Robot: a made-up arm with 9 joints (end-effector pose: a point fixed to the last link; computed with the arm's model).
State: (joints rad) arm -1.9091 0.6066 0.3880 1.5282 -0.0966 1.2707 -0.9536 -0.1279 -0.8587
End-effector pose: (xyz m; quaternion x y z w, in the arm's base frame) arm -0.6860 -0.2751 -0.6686 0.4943 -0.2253 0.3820 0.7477
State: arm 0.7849 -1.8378 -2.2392 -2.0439 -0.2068 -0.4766 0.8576 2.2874 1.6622
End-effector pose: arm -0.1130 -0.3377 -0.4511 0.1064 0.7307 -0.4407 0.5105
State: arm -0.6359 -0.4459 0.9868 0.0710 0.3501 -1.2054 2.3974 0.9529 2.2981
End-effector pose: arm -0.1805 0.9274 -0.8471 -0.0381 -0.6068 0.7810 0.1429
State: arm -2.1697 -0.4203 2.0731 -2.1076 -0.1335 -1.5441 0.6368 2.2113 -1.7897
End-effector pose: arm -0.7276 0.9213 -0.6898 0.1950 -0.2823 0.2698 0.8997
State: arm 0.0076 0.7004 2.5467 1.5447 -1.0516 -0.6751 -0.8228 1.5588 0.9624
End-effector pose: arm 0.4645 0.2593 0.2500 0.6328 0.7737 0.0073 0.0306
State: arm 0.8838 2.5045 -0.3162 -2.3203 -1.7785 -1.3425 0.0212 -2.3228 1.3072
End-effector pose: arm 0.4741 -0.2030 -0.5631 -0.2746 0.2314 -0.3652 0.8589
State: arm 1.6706 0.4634 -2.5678 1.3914 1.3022 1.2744 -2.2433 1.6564 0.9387
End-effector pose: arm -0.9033 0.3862 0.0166 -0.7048 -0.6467 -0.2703 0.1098
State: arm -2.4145 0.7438 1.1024 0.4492 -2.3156 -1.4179 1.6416 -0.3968 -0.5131
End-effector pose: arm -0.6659 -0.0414 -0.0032 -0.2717 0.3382 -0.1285 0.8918
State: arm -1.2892 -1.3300 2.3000 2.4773 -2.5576 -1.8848 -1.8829 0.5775 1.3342
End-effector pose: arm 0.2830 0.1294 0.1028 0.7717 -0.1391 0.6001 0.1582
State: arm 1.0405 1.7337 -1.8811 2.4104 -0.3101 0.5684 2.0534 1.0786 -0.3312
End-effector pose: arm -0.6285 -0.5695 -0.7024 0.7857 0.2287 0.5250 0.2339
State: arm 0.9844 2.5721 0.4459 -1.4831 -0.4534 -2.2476 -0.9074 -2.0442 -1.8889
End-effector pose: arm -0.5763 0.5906 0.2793 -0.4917 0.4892 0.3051 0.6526
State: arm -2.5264 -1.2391 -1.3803 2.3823 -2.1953 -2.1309 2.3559 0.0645 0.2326
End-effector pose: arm -0.1679 -0.1501 -0.1563 -0.3488 0.3545 -0.0787 0.8640
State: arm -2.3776 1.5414 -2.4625 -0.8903 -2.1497 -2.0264 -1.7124 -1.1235 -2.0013
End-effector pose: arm -0.0015 0.4680 0.8824 0.4631 0.3962 -0.0750 0.7893
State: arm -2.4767 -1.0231 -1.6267 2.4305 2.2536 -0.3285 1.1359 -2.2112 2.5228
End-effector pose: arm 0.1914 0.2023 -0.4893 -0.7008 -0.3425 0.2033 0.5918
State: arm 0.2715 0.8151 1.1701 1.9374 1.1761 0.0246 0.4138 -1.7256 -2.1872
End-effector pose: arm 0.4369 0.5692 -0.2902 -0.2246 -0.4464 -0.0382 0.8653
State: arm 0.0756 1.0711 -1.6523 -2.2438 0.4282 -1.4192 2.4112 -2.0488 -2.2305
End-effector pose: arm -0.8966 -0.1313 -0.1696 0.8880 -0.3174 -0.3162 0.1038
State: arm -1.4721 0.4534 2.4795 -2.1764 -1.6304 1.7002 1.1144 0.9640 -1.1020
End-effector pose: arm 0.6612 0.7645 0.0283 -0.1322 0.8708 -0.4669 0.0792
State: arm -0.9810 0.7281 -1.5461 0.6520 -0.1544 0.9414 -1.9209 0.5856 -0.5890
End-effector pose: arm 0.4106 -0.8752 -0.0269 -0.4104 -0.7839 0.3968 0.2442
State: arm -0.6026 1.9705 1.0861 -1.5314 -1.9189 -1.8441 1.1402 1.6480 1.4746
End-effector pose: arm 0.0332 0.1001 0.2611 -0.4330 -0.5579 -0.3806 0.5970
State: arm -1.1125 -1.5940 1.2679 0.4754 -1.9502 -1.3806 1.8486 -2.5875 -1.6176
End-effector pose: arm -0.3569 0.7388 -0.8195 -0.1319 -0.3640 -0.3195 0.8649
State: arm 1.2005 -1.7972 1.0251 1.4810 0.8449 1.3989 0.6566 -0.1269 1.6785
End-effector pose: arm 0.2376 0.0736 -0.2002 0.3511 0.5600 0.7451 0.0885
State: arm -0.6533 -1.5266 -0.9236 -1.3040 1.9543 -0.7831 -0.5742 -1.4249 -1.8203
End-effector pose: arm -0.4570 0.3615 0.8175 0.6399 -0.1037 -0.1355 0.7493
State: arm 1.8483 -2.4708 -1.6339 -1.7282 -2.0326 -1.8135 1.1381 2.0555 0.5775
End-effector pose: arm -0.3300 -0.2190 -0.1902 -0.0245 -0.6714 0.3201 0.6679
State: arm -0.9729 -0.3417 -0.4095 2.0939 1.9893 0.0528 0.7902 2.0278 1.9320
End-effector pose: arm -0.5681 -0.1627 -0.2620 -0.8159 0.5184 -0.0851 0.2415
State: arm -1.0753 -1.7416 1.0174 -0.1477 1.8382 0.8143 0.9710 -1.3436 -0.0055
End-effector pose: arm -0.3318 0.2216 -0.6437 -0.8705 0.3327 -0.2339 0.2772
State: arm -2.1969 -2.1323 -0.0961 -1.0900 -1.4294 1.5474 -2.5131 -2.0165 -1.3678
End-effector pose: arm 0.3807 -0.2374 -0.1367 0.0672 0.3197 0.9088 0.2596
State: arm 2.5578 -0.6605 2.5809 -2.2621 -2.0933 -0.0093 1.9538 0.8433 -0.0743
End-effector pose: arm -0.2753 0.0569 -0.3789 0.4488 -0.1219 -0.8747 0.1368
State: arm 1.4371 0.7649 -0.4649 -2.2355 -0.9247 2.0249 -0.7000 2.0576 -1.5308
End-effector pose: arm 0.3266 -0.1784 0.5078 0.2705 0.7760 0.1222 0.5565
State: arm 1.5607 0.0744 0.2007 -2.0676 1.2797 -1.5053 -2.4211 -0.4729 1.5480
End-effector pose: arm 1.3402 -0.2372 0.2022 -0.1426 -0.3055 -0.3568 0.8713
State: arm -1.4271 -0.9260 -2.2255 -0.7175 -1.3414 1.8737 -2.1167 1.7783 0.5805
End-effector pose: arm 0.1438 0.2314 -0.4170 0.1809 -0.2243 -0.8899 0.3536
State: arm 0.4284 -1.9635 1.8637 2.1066 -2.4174 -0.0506 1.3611 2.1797 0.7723
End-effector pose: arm -0.0842 -0.0984 -0.7430 0.3630 -0.2048 -0.9081 0.0409
